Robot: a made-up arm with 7 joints.
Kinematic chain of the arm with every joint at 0, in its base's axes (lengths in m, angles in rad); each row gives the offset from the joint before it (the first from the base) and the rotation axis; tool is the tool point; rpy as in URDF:
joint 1: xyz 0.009 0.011 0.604 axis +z
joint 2: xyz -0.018 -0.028 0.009 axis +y
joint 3: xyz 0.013 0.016 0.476 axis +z
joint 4: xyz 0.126 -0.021 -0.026 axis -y
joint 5: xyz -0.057 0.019 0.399 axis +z
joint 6: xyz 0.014 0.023 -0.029 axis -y
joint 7: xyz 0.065 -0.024 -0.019 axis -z
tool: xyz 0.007 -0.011 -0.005 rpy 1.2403 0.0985 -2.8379
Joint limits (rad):
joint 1: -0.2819..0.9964
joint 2: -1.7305..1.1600
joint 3: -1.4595..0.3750
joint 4: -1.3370..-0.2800
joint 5: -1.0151..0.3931
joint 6: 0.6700..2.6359
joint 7: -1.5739..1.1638
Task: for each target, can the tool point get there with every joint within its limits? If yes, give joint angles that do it. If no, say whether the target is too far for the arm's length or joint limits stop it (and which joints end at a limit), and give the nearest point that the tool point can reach.
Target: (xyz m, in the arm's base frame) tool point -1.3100 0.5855 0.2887
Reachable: no: too far | nearest point -0.8593 0.3282 0.6246 | short by 0.618 m
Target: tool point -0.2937 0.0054 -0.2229
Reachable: no: joint limits stop it (at a limit: joint 2, joint 3, joint 4, joint 5, joint 6) | nearest point -0.8580 -0.0050 0.4382 | short by 0.869 m
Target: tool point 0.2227 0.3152 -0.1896
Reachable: no: joint limits stop it (at a limit: joint 2, joint 4) | nearest point 0.3920 0.5561 0.3245 | short by 0.592 m
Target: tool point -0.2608 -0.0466 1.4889
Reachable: yes | joints 0.0209 -0.6388 -0.0723 -0.5221 -0.1236 1.8958 0.4197
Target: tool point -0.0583 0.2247 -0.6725
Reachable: no: too far | nearest point 0.3157 0.6069 0.3282 | short by 1.135 m
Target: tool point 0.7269 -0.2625 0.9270
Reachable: yes | joints -0.0394 0.5128 -0.4212 -1.2116 -0.4586 1.7093 -0.9764
